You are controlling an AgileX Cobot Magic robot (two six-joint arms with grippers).
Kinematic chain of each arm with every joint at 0, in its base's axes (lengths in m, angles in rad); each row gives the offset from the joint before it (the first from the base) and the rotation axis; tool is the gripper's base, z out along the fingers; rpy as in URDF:
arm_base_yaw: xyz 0 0 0.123 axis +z
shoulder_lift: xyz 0 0 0 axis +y
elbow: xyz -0.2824 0 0.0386 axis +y
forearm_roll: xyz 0.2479 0 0.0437 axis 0.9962 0 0.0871
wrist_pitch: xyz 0 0 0 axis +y
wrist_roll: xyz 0.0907 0 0.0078 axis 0.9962 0 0.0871
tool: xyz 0 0 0 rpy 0 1.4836 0
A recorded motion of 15 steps. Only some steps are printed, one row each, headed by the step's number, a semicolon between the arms.
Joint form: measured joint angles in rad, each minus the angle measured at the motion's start. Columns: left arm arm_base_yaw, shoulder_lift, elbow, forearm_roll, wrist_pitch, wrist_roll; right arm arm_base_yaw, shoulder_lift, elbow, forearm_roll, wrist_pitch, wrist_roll.
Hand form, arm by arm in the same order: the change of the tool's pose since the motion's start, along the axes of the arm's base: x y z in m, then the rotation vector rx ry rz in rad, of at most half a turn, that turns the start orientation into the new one. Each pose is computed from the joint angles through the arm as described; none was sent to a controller.
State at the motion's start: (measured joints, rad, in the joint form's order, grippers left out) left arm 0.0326 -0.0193 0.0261 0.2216 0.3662 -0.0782; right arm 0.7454 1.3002 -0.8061 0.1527 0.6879 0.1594
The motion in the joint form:
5: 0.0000 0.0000 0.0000 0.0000 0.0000 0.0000; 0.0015 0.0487 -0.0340 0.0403 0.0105 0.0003
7: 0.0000 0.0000 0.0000 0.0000 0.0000 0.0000; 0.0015 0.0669 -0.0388 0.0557 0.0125 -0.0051
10: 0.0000 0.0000 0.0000 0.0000 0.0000 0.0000; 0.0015 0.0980 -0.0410 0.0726 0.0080 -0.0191
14: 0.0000 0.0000 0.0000 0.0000 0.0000 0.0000; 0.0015 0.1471 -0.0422 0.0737 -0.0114 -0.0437
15: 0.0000 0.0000 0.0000 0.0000 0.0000 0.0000; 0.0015 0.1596 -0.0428 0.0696 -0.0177 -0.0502
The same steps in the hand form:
5: 0.0000 0.0000 0.0000 0.0000 0.0000 0.0000; 0.0060 0.0093 -0.0026 0.0107 0.0440 -0.0133
7: 0.0000 0.0000 0.0000 0.0000 0.0000 0.0000; 0.0074 0.0120 -0.0058 0.0093 0.0628 -0.0147
10: 0.0000 0.0000 0.0000 0.0000 0.0000 0.0000; 0.0100 0.0156 -0.0129 0.0003 0.0854 -0.0107
14: 0.0000 0.0000 0.0000 0.0000 0.0000 0.0000; 0.0153 0.0201 -0.0249 -0.0258 0.0967 0.0062
15: 0.0000 0.0000 0.0000 0.0000 0.0000 0.0000; 0.0169 0.0211 -0.0279 -0.0343 0.0956 0.0125

